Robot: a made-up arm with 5 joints. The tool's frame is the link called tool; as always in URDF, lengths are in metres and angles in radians.
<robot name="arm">
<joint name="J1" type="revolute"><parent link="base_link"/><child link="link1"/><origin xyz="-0.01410 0.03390 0.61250"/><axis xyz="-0.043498 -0.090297 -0.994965"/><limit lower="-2.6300" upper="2.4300" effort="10" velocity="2.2"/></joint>
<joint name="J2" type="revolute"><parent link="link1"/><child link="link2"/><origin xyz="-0.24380 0.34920 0.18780"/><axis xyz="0 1 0"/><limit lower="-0.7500" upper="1.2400" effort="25" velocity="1.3"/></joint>
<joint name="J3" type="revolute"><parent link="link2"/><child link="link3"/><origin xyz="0.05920 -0.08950 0.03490"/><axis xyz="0.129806 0.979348 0.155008"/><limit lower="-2.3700" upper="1.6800" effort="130" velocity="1.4"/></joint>
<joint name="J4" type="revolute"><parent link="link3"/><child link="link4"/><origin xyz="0.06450 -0.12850 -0.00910"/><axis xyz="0 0 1"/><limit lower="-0.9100" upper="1.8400" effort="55" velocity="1.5"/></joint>
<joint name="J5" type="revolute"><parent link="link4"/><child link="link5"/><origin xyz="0.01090 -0.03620 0.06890"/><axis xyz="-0.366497 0.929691 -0.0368"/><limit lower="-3.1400" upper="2.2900" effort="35" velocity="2.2"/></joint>
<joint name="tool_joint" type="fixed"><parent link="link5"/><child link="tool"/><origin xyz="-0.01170 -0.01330 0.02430" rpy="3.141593 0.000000 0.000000"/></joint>
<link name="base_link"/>
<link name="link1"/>
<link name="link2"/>
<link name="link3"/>
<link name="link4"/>
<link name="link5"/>
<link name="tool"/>
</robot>
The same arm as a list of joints. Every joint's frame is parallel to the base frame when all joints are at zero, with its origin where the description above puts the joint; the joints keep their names.
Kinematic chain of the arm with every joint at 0, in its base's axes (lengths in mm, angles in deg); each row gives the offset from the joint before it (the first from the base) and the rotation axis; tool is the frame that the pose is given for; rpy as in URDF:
J1: xyz -14.1 33.9 612.5 axis -0.043498 -0.090297 -0.994965
J2: xyz -243.8 349.2 187.8 axis +y
J3: xyz 59.2 -89.5 34.9 axis 0.129806 0.979348 0.155008
J4: xyz 64.5 -128.5 -9.1 axis +z
J5: xyz 10.9 -36.2 68.9 axis -0.366497 0.929691 -0.0368
tool: xyz -11.7 -13.3 24.3 rpy -180.00 0.00 0.00
Joint limits (deg, base to tool): -150.69..139.23 -42.97..71.05 -135.79..96.26 -52.14..105.42 -179.91..131.21

